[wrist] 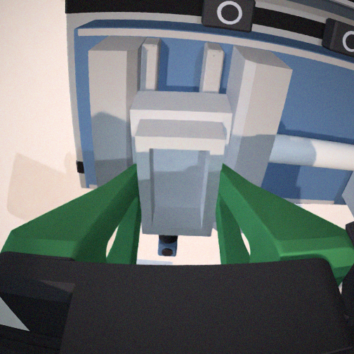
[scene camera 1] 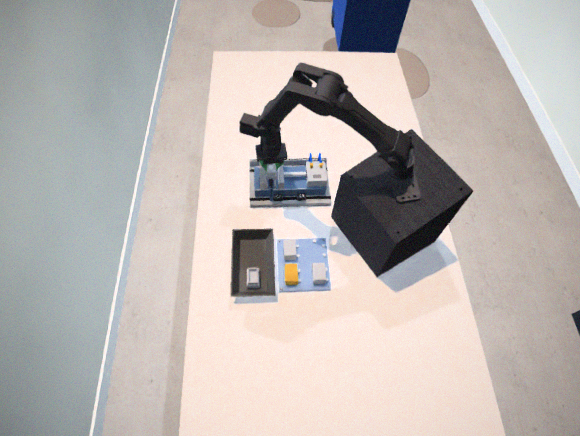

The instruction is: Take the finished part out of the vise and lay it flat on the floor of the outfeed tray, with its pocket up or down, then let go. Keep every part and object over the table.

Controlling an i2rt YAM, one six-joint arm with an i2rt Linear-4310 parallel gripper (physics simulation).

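Frame: origin at the arm's base, x left, y back, z up, level; millimetres.
Seen in the pictures: gripper, between the fingertips: [scene camera 1: 271, 169]; arm's base, origin of its link: [scene camera 1: 401, 172].
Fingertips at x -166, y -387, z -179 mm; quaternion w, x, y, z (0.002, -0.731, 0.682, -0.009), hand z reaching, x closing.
Pixels of each thing's top centre, then the offset from my fingertips to it. "spot": a spot on its surface instead.
- vise, centre of its top: [scene camera 1: 290, 169] dz -10, dx -4, dy +69 mm
- second pale part, centre of its top: [scene camera 1: 252, 275] dz -62, dx +372, dy -77 mm
- light blue plate, centre of its top: [scene camera 1: 303, 263] dz -101, dx +323, dy +92 mm
- orange block, centre of its top: [scene camera 1: 291, 272] dz -65, dx +367, dy +47 mm
- pale box, a spot on its surface: [scene camera 1: 316, 174] spot: dz -14, dx +17, dy +161 mm
The vise [scene camera 1: 300, 191] [wrist: 182, 62] has a blue bed and two light grey jaws, the left one [wrist: 112, 85] and the right one [wrist: 262, 95] in the wrist view. My gripper [scene camera 1: 271, 169] [wrist: 178, 174] points down over its left end, with green fingers shut on the sides of the finished part [wrist: 180, 187]. The part is pale grey, stepped, with a rectangular pocket that faces the wrist camera. It is in line with the gap between the jaws; its depth there is hard to tell. The dark outfeed tray [scene camera 1: 252, 250] stands apart from the vise, further down the scene view.
A second pale part [scene camera 1: 253, 277] lies in the tray's lower half. A light blue plate [scene camera 1: 306, 250] beside the tray bears two grey blocks and an orange block [scene camera 1: 291, 274]. A pale box [scene camera 1: 316, 174] with blue prongs is at the vise's right end. The black arm pedestal [scene camera 1: 370, 215] stands to the right.
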